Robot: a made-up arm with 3 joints.
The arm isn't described. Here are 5 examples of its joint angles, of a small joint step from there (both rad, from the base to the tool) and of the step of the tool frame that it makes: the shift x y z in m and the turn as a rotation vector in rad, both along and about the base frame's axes.
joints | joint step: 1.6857 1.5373 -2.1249 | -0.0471 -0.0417 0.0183
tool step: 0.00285 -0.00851 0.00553 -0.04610 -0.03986 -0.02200
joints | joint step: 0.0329 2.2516 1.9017 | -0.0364 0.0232 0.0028
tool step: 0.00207 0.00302 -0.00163 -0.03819 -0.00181 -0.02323
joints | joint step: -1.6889 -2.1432 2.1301 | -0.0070 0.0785 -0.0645
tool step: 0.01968 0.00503 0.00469 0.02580 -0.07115 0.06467
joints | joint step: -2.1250 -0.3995 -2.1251 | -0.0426 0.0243 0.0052
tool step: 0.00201 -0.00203 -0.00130 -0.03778 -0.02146 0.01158
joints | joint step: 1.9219 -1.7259 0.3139 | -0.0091 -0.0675 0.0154
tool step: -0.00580 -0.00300 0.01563 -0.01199 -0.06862 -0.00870
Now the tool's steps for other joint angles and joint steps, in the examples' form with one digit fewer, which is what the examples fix.
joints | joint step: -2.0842 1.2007 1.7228 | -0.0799 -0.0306 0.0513
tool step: 0.0095 0.0103 0.0000 -0.0606 0.0510 0.0244
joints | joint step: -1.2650 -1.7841 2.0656 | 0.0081 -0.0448 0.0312
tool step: -0.0092 0.0001 -0.0070 0.0008 0.0519 -0.0152
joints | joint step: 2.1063 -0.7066 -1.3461 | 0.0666 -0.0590 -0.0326
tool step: -0.0060 0.0062 -0.0051 0.0424 -0.0379 -0.0502
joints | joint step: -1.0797 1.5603 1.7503 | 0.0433 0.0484 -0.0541
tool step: -0.0087 0.0078 -0.0093 0.0440 -0.0156 -0.0709
